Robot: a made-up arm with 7 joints.
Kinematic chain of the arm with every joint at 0, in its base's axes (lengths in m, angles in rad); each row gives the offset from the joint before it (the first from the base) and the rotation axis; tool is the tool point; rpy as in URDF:
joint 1: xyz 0 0 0.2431 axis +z
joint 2: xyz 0 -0.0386 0.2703 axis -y
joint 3: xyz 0 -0.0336 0.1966 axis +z
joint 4: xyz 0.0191 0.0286 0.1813 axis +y
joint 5: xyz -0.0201 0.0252 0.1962 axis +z
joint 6: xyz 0 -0.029 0.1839 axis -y
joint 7: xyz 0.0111 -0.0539 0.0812 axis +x
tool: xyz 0 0 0 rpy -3.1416 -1.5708 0
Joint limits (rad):
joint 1: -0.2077..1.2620
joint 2: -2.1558..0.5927
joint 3: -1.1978..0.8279
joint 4: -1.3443..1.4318
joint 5: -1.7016..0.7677
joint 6: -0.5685..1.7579
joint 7: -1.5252..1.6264
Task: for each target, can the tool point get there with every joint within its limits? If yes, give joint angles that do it. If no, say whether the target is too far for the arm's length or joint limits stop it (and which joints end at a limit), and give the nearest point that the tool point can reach.
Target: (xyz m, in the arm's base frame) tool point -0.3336 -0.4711 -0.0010
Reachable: no: joint limits stop it (at a limit: joint 1, joint 2, joint 4, joint 5, joint 6) | nearest point 0.0253 -0.3838 0.0105 | short by 0.370 m
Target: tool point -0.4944 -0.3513 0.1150
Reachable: no: joint limits stop it (at a limit: joint 2, joint 4) | nearest point -0.4591 -0.3262 0.5644 | short by 0.451 m
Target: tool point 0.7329 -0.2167 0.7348
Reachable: yes | joints -0.0878 -1.5912 0.1728 -0.5597 0.3327 0.6435 -0.9195
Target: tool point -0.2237 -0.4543 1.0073
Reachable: yes | joints 0.3987 0.0834 0.6672 -1.0654 -1.0468 0.0533 -0.0247
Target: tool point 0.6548 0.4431 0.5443
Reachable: yes | joints 0.7038 -1.2083 -0.4236 0.8322 -1.1437 1.3832 -0.2416
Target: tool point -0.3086 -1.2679 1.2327
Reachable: no: too far | nearest point -0.1554 -0.6384 0.9992 | short by 0.689 m
